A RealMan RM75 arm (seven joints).
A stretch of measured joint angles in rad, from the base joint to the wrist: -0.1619 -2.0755 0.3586 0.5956 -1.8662 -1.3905 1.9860; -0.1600 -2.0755 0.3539 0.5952 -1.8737 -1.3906 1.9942; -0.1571 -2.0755 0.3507 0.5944 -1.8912 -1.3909 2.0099; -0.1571 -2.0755 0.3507 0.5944 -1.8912 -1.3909 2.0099; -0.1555 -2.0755 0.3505 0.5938 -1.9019 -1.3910 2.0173; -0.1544 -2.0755 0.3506 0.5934 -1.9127 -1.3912 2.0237; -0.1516 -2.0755 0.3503 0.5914 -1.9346 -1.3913 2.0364; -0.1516 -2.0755 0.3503 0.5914 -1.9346 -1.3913 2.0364; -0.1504 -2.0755 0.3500 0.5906 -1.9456 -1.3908 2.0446; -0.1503 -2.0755 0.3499 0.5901 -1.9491 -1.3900 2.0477
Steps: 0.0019 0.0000 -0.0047 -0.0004 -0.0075 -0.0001 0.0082; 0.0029 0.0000 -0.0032 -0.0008 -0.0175 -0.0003 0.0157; 0.0000 0.0000 0.0000 0.0000 0.0000 0.0000 0.0000; 0.0016 0.0000 -0.0002 -0.0006 -0.0107 -0.0001 0.0074; 0.0011 0.0000 0.0001 -0.0004 -0.0108 -0.0002 0.0064; 0.0028 0.0000 -0.0003 -0.0020 -0.0219 -0.0001 0.0127; 0.0000 0.0000 0.0000 0.0000 0.0000 0.0000 0.0000; 0.0012 0.0000 -0.0003 -0.0008 -0.0110 0.0005 0.0082; 0.0001 0.0000 -0.0001 -0.0005 -0.0035 0.0008 0.0031
